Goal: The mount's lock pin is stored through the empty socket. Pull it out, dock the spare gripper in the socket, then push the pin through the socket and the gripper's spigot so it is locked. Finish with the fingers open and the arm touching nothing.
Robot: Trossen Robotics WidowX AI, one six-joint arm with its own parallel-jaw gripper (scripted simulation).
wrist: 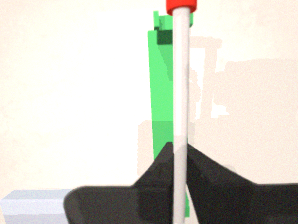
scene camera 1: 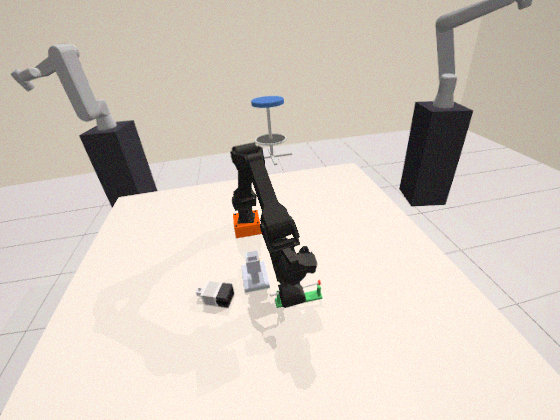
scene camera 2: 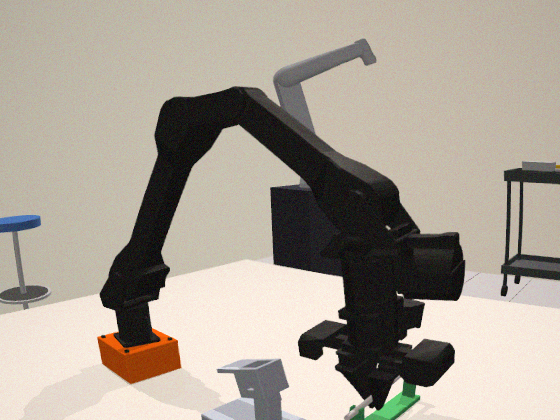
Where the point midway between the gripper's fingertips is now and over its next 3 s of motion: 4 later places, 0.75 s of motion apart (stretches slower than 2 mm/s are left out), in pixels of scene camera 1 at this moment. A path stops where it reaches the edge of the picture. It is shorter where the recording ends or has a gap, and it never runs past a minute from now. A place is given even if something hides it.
My gripper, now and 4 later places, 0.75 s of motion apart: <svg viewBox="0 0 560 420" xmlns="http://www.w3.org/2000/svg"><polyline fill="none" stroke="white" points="291,294 291,294 288,279 287,262 205,267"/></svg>
